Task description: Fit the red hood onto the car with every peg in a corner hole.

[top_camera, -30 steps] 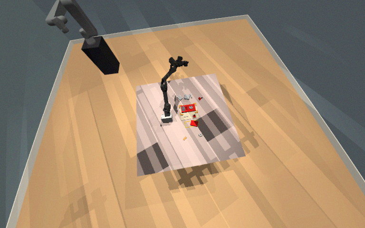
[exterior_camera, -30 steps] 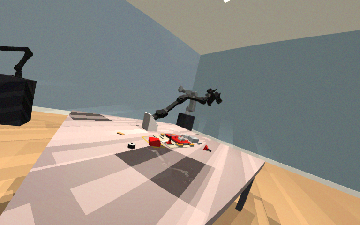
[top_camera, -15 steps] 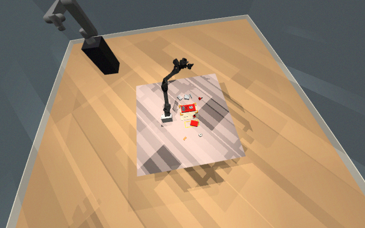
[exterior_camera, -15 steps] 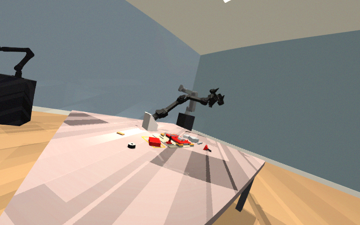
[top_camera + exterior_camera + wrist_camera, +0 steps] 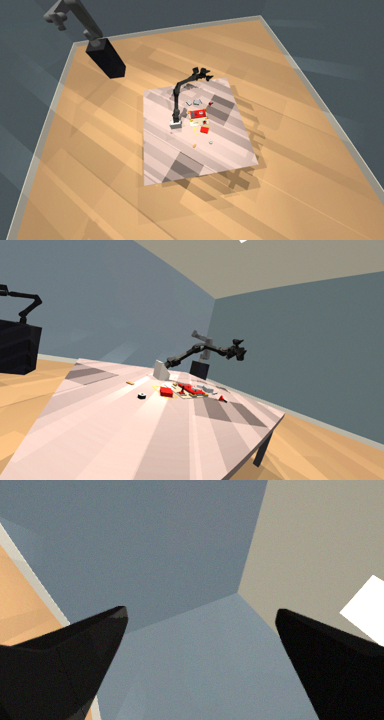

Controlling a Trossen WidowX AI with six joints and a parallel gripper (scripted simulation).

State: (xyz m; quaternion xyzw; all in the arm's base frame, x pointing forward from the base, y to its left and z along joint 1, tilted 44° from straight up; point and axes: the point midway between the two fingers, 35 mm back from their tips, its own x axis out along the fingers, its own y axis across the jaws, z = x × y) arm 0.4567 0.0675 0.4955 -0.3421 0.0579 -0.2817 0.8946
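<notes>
Right now my gripper tip is 500 mm to the left of the red hood, 430 mm above it and 140 mm past it. Round my gripper tip: black wheel 660 mm to the right, 430 mm below, 90 mm behind; tan piece 680 mm to the right, 440 mm below, 290 mm behind.
</notes>
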